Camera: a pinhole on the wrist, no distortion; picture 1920 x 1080 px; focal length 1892.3 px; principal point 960.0 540.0 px. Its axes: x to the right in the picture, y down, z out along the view. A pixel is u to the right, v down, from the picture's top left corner.
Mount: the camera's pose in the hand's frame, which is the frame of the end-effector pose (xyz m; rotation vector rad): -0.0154 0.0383 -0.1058 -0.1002 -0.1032 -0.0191
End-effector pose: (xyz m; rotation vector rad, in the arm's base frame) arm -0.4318 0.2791 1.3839 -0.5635 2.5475 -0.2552
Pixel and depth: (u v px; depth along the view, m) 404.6 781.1 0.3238
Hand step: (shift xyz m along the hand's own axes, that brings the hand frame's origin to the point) -0.1419 0.1133 0.2007
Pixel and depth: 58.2 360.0 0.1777
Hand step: -0.1181 0.0406 0.0629
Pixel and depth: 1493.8 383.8 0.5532
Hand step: 0.0823 0.0465 0.4624
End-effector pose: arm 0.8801 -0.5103 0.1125 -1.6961 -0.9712 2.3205
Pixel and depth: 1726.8 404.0 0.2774
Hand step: 0.0676 0.0449 0.1824
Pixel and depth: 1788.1 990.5 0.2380
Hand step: 0.0653 0.1172 0.1350
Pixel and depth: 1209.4 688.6 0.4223
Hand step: -0.0023 0.1131 0.3146
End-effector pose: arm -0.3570 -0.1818 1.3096 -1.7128 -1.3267 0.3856
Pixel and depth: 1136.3 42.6 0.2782
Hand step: -0.0197 -0.0068 0.1794
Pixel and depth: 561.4 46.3 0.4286
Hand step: -0.1516 -0.0285 0.3201
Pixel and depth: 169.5 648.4 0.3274
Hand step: -0.1843 0.0919 0.2022
